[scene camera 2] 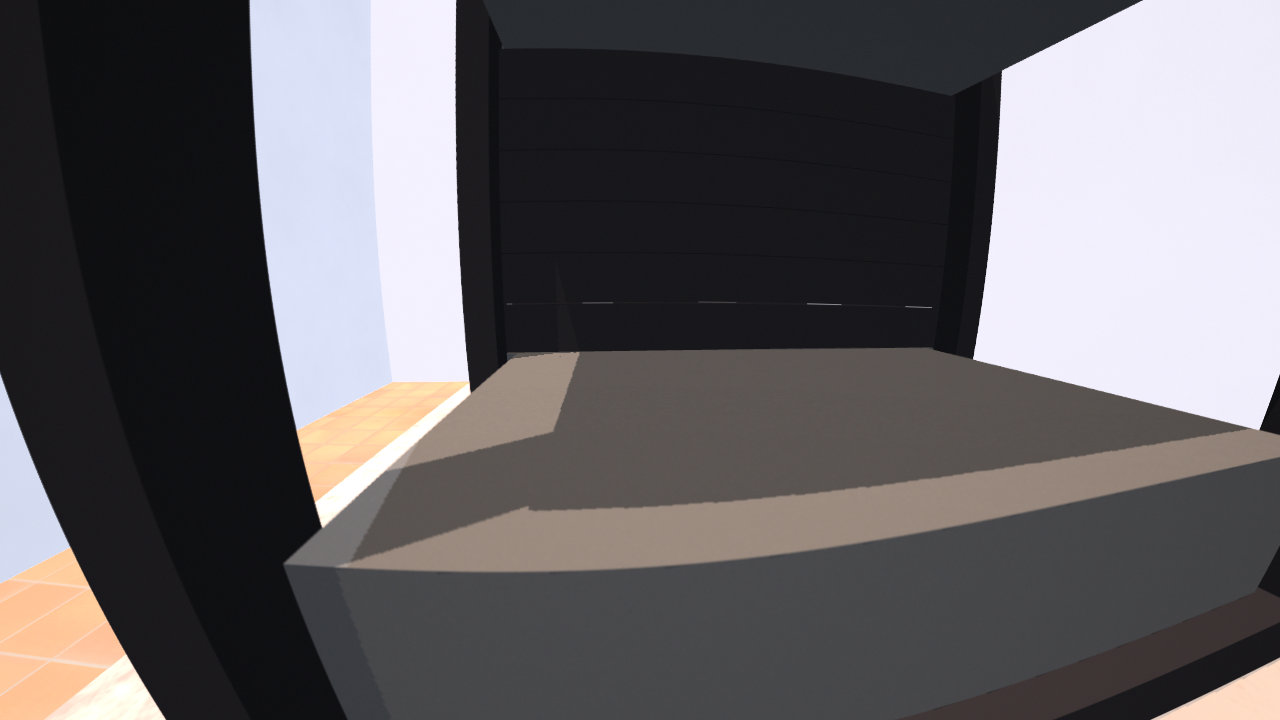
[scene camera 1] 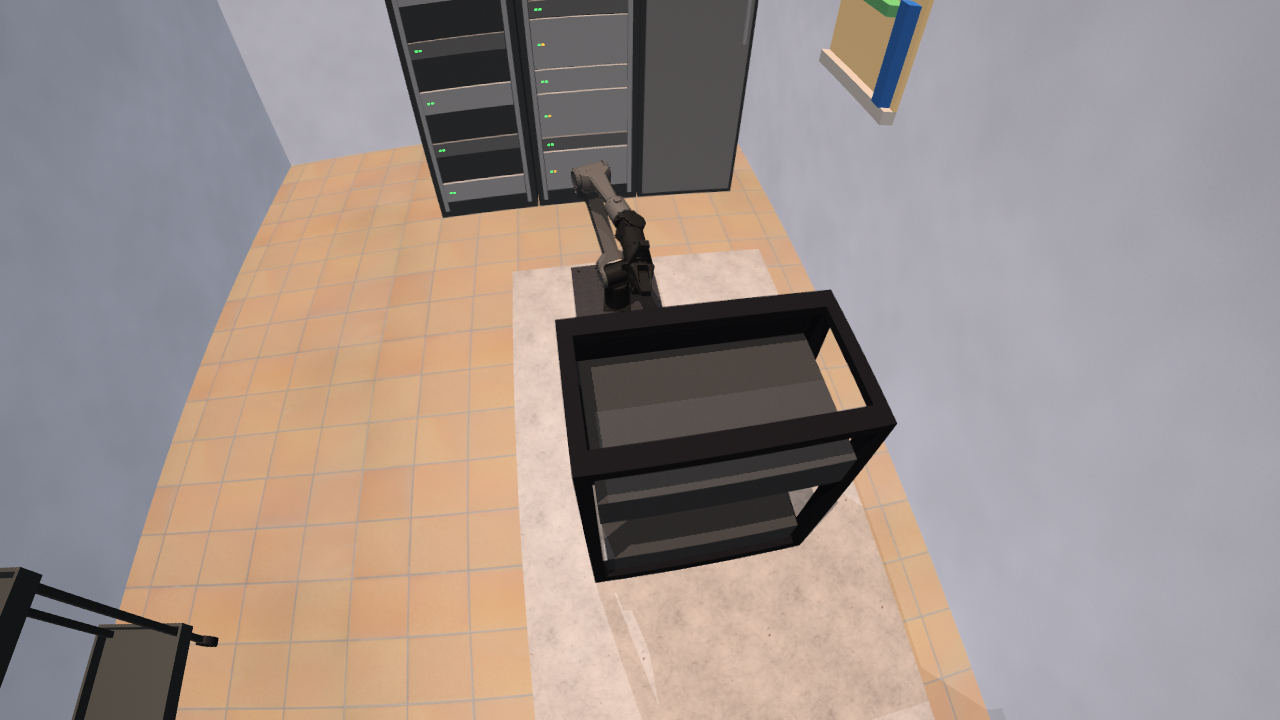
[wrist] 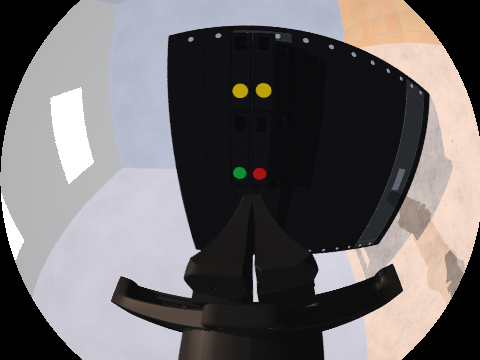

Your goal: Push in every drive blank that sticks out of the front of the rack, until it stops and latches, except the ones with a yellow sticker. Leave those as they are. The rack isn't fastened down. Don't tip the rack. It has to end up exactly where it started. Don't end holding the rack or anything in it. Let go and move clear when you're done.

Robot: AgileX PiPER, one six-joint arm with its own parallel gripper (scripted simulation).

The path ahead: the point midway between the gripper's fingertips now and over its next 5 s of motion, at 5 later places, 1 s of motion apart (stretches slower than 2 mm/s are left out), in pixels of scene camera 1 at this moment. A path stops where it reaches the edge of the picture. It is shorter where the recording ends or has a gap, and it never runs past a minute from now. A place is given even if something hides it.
My gripper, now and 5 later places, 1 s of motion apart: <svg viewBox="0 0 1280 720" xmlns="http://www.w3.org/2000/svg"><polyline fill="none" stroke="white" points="646,293 647,294 654,319 658,337 660,343 661,348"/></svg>
